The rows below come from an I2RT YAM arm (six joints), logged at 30 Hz.
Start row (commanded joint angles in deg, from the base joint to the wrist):
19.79, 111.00, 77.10, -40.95, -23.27, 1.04
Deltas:
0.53, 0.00, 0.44, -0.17, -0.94, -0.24
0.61, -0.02, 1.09, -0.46, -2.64, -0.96
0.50, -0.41, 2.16, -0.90, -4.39, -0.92
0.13, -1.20, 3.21, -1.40, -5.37, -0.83
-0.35, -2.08, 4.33, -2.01, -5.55, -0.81
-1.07, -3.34, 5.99, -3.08, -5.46, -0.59
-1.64, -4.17, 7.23, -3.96, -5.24, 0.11
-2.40, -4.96, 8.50, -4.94, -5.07, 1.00
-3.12, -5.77, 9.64, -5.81, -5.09, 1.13
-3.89, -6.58, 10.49, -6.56, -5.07, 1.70
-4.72, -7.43, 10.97, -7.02, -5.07, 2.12
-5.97, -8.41, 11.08, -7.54, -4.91, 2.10
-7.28, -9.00, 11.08, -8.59, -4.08, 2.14
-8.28, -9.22, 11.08, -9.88, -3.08, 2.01
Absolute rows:
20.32, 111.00, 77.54, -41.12, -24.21, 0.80
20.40, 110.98, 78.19, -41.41, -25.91, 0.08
20.29, 110.59, 79.26, -41.85, -27.66, 0.12
19.92, 109.80, 80.31, -42.35, -28.64, 0.21
19.44, 108.92, 81.43, -42.96, -28.82, 0.23
18.72, 107.66, 83.09, -44.03, -28.73, 0.45
18.15, 106.83, 84.33, -44.91, -28.51, 1.15
17.39, 106.04, 85.60, -45.89, -28.34, 2.04
16.67, 105.23, 86.74, -46.76, -28.36, 2.17
15.90, 104.42, 87.59, -47.51, -28.34, 2.74
15.07, 103.57, 88.07, -47.97, -28.34, 3.16
13.82, 102.59, 88.18, -48.49, -28.18, 3.14
12.51, 102.00, 88.18, -49.54, -27.35, 3.18
11.51, 101.78, 88.18, -50.83, -26.35, 3.05

